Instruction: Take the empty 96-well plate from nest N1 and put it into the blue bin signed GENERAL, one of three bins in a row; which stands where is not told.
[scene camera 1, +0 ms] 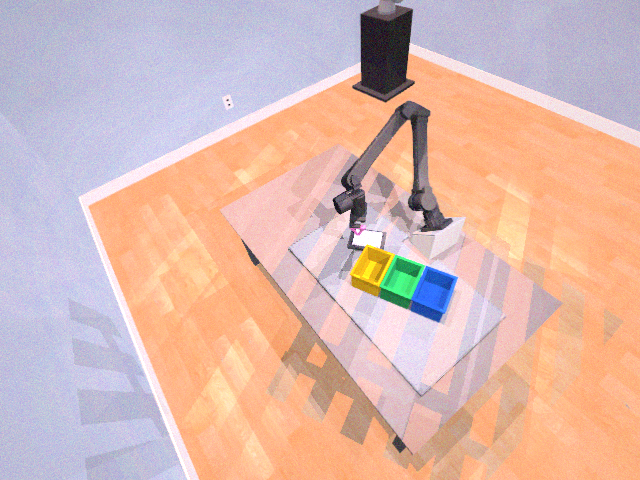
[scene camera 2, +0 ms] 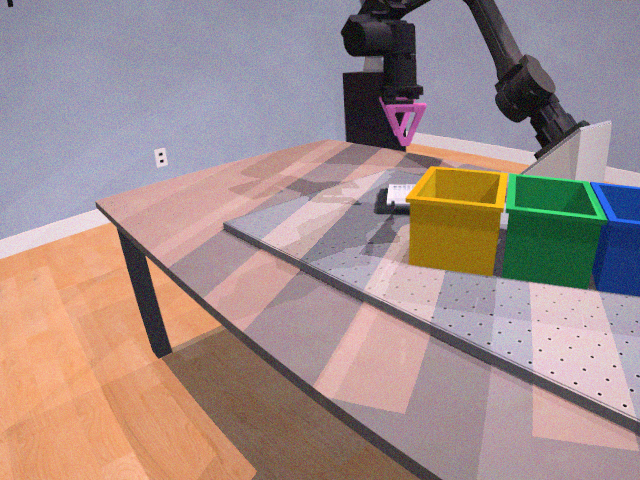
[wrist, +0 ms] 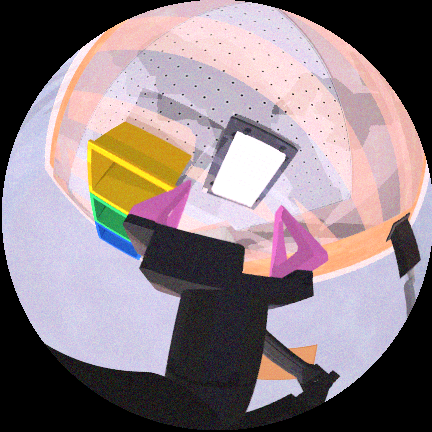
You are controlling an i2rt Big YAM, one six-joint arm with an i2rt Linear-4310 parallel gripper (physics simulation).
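Seen in the pictures: gripper, between the fingertips: (scene camera 1: 358, 226) (scene camera 2: 401, 140) (wrist: 236, 196); arm's base, origin of its link: (scene camera 1: 437, 226) (scene camera 2: 565, 145).
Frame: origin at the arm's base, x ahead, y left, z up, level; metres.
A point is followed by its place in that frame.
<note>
The white 96-well plate (scene camera 1: 368, 238) @[x 0.194, y -0.222, z -0.094 m] (scene camera 2: 399, 193) @[x 0.227, y -0.255, z -0.091 m] (wrist: 248, 170) @[x 0.201, y -0.236, z -0.090 m] lies in a dark nest (scene camera 1: 353, 245) (scene camera 2: 381, 206) @[x 0.277, y -0.261, z -0.103 m] (wrist: 265, 131) @[x 0.243, y -0.293, z -0.106 m]; no nest label is legible. The yellow bin partly hides both in scene camera 2. My gripper (scene camera 1: 357, 232) @[x 0.238, y -0.242, z 0.015 m] (scene camera 2: 406, 144) @[x 0.238, y -0.242, z 0.015 m] (wrist: 236, 196) @[x 0.238, y -0.242, z 0.015 m] is open and empty, with pink fingers pointing down. It hangs above the plate, clear of it. The blue bin (scene camera 1: 428, 308) @[x 0.320, y 0.200, z -0.041 m] (scene camera 2: 617, 263) @[x 0.335, y 0.157, z -0.073 m] (wrist: 117, 242) @[x 0.238, y 0.224, z -0.032 m] stands at the end of the row farthest from the nest. No sign reading GENERAL shows on it.
The green bin (scene camera 1: 395, 296) @[x 0.362, y 0.075, z -0.051 m] (scene camera 2: 547, 253) @[x 0.364, y 0.069, z -0.071 m] (wrist: 112, 217) @[x 0.303, y 0.108, z -0.047 m] stands between the blue bin and the yellow bin (scene camera 1: 366, 284) @[x 0.401, y -0.044, z -0.051 m] (scene camera 2: 452, 237) @[x 0.404, y -0.052, z -0.066 m] (wrist: 155, 152) @[x 0.323, y -0.142, z -0.070 m], which is nearest the nest. All stand on a perforated board (scene camera 1: 413, 356) @[x 0.479, y 0.265, z -0.115 m] (scene camera 2: 568, 335) @[x 0.461, y 0.131, z -0.115 m] (wrist: 200, 60) @[x 0.398, y -0.287, z -0.115 m]. A pale mount (scene camera 1: 436, 242) @[x 0.065, y 0.046, z -0.010 m] (scene camera 2: 591, 155) @[x 0.016, y 0.056, z -0.009 m] carries the arm.
</note>
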